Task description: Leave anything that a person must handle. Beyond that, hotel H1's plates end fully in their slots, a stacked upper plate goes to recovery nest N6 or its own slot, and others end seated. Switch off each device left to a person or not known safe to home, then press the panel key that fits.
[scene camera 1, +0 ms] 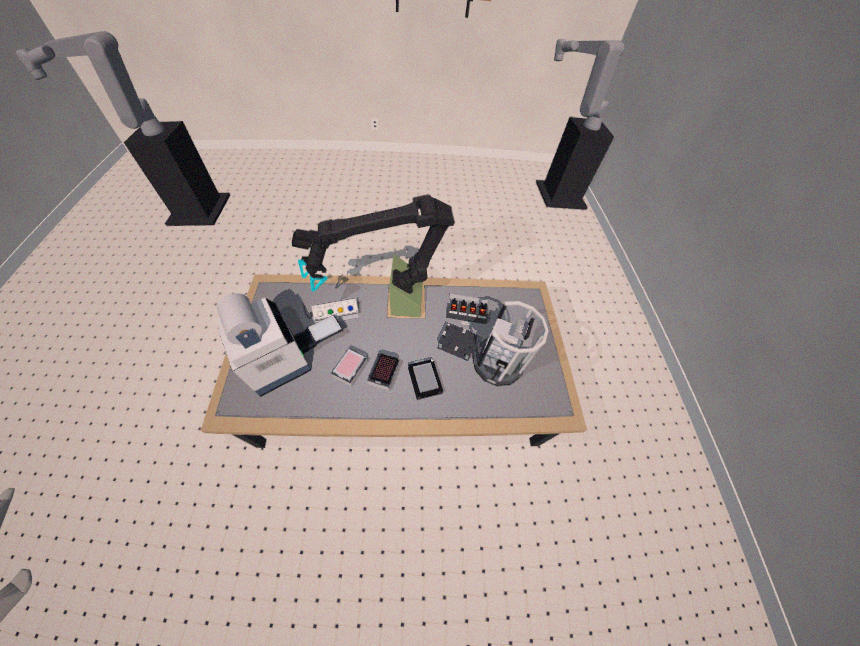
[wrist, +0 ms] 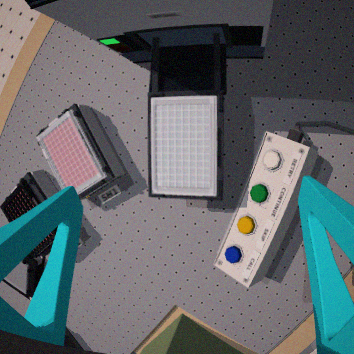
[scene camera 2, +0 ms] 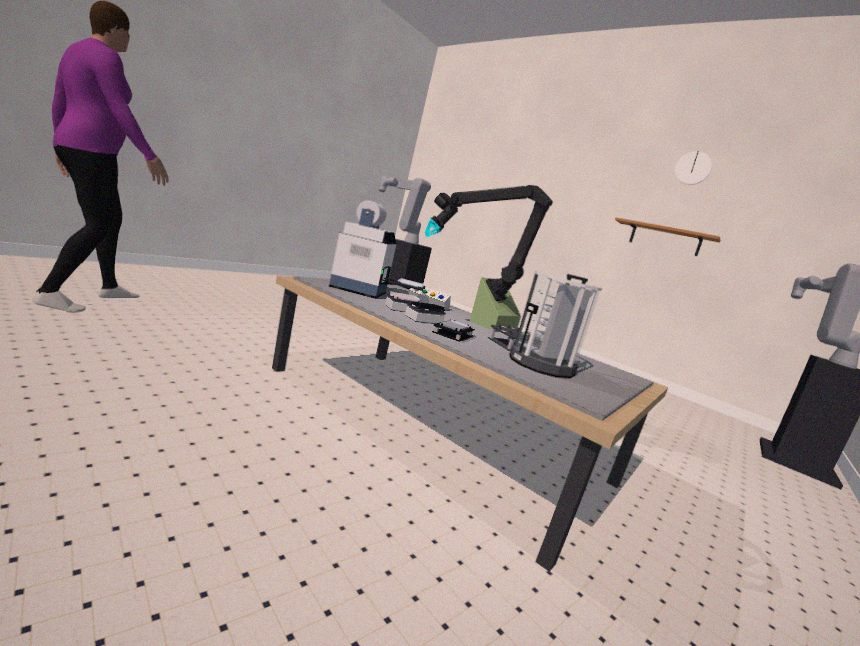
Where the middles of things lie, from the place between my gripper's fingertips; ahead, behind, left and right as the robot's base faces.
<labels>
I see the shaker station SH1 [wrist: 111,166] 32 cm below my hand, 21 cm ahead of it and 15 cm to the left of it. From my hand the other things lie so: plate hotel H1 [scene camera 2: 558,312] (85 cm to the left, 18 cm below, 18 cm ahead).
</labels>
